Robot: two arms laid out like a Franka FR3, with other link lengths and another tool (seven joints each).
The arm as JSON. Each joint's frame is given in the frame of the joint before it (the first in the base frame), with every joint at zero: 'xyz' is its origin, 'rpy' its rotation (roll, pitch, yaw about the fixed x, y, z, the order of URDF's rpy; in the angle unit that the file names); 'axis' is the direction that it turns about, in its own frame. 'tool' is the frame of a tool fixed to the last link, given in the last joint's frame.
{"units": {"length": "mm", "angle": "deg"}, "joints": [
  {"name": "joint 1", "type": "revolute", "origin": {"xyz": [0.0, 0.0, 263.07], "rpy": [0.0, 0.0, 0.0]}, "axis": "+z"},
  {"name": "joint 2", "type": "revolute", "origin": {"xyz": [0.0, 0.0, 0.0], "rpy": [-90.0, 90.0, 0.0]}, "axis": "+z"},
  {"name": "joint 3", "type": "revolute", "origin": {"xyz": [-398.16, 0.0, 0.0], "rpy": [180.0, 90.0, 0.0]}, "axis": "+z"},
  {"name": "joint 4", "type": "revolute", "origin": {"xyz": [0.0, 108.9, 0.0], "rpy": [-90.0, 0.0, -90.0]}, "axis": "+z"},
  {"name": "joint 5", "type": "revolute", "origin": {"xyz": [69.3, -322.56, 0.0], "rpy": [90.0, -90.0, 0.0]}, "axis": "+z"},
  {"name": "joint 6", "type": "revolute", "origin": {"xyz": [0.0, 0.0, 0.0], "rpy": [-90.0, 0.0, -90.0]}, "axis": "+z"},
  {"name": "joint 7", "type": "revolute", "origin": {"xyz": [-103.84, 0.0, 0.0], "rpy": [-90.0, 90.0, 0.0]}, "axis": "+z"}
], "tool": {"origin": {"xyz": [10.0, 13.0, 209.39], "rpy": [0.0, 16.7, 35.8]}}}
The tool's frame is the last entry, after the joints.
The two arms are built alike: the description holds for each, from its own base.
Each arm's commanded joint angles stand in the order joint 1, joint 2, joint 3, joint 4, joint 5, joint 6, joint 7.
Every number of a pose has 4 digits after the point. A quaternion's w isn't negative.
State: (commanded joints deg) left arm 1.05 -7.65 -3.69 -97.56 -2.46 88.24 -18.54; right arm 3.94 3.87 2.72 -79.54 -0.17 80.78 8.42
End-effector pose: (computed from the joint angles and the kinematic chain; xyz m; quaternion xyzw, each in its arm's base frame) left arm 0.4839 -0.0198 0.5289 -0.8130 -0.5687 -0.0969 0.0788; right arm 0.5519 0.0708 0.5443 -0.8906 -0.4357 -0.1089 0.0718
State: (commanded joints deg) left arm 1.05 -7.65 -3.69 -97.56 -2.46 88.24 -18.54; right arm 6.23 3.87 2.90 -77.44 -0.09 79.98 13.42
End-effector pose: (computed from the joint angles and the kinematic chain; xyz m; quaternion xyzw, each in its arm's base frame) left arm 0.4839 -0.0198 0.5289 -0.8130 -0.5687 -0.0969 0.0788; right arm 0.5499 0.0937 0.5582 -0.8986 -0.4167 -0.1209 0.0653
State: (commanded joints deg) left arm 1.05 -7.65 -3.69 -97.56 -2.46 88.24 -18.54; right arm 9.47 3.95 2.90 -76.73 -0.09 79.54 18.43
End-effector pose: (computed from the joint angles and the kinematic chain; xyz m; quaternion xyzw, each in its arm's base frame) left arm 0.4839 -0.0198 0.5289 -0.8130 -0.5687 -0.0969 0.0788; right arm 0.5445 0.1234 0.5617 -0.9048 -0.4029 -0.1232 0.0621
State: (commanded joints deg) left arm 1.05 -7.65 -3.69 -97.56 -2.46 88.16 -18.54; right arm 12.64 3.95 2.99 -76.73 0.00 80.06 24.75
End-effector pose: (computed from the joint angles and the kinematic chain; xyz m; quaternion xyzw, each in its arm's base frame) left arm 0.4836 -0.0198 0.5288 -0.8131 -0.5687 -0.0964 0.0792; right arm 0.5393 0.1535 0.5628 -0.9146 -0.3789 -0.1291 0.0581
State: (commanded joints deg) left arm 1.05 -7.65 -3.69 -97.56 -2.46 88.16 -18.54; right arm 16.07 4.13 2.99 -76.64 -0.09 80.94 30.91
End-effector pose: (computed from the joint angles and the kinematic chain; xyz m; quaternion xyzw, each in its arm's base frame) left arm 0.4836 -0.0198 0.5288 -0.8131 -0.5687 -0.0964 0.0792; right arm 0.5342 0.1849 0.5635 -0.9224 -0.3571 -0.1370 0.0535
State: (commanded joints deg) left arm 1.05 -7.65 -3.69 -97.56 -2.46 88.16 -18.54; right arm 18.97 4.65 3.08 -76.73 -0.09 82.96 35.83
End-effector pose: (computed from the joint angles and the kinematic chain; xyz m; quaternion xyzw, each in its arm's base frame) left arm 0.4836 -0.0198 0.5288 -0.8131 -0.5687 -0.0964 0.0792; right arm 0.5337 0.2148 0.5620 -0.9265 -0.3413 -0.1499 0.0520
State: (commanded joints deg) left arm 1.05 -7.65 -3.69 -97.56 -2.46 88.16 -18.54; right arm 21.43 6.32 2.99 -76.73 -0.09 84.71 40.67
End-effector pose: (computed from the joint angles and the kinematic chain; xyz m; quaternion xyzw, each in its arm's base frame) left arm 0.4836 -0.0198 0.5288 -0.8131 -0.5687 -0.0964 0.0792; right arm 0.5385 0.2412 0.5489 -0.9335 -0.3209 -0.1515 0.0506
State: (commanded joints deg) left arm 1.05 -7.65 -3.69 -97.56 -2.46 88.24 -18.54; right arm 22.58 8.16 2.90 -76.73 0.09 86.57 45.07
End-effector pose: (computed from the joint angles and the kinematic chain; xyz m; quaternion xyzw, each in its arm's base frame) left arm 0.4839 -0.0198 0.5289 -0.8130 -0.5687 -0.0969 0.0788; right arm 0.5484 0.2568 0.5338 -0.9425 -0.2931 -0.1525 0.0495
